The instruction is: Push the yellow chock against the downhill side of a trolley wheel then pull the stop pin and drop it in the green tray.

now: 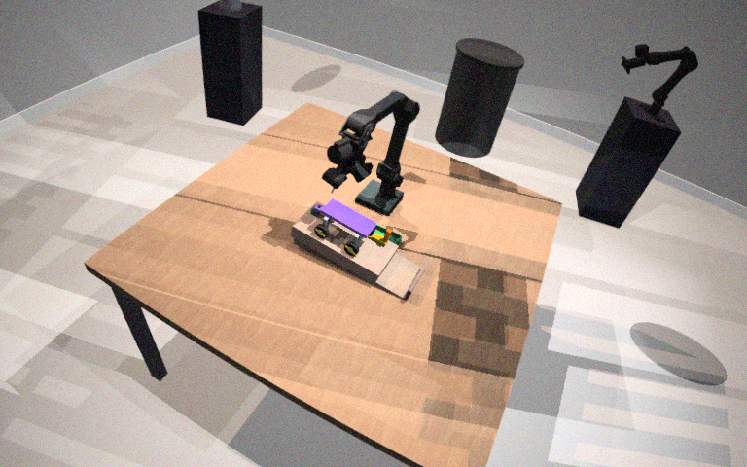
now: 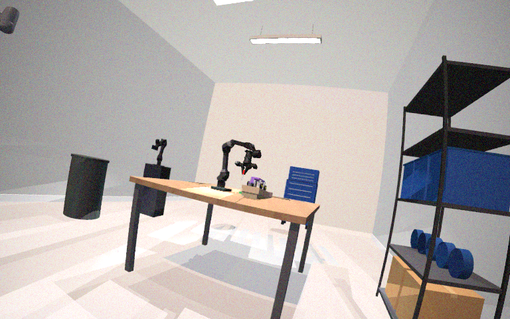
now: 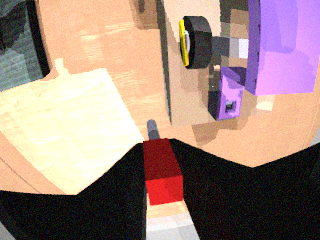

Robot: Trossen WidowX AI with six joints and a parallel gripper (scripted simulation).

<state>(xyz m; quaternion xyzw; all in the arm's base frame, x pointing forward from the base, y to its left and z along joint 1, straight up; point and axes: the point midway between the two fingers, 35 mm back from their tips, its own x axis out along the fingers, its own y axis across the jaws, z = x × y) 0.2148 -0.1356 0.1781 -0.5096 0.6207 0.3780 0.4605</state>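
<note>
The green tray lies 1 cm ahead of my gripper tip, 19 cm to the left of it and 18 cm below it. Round my gripper tip: purple trolley (12 cm ahead, 8 cm to the left, 6 cm below); red-headed stop pin (right at my gripper tip); yellow chock (9 cm ahead, 19 cm to the left, 9 cm below).
</note>
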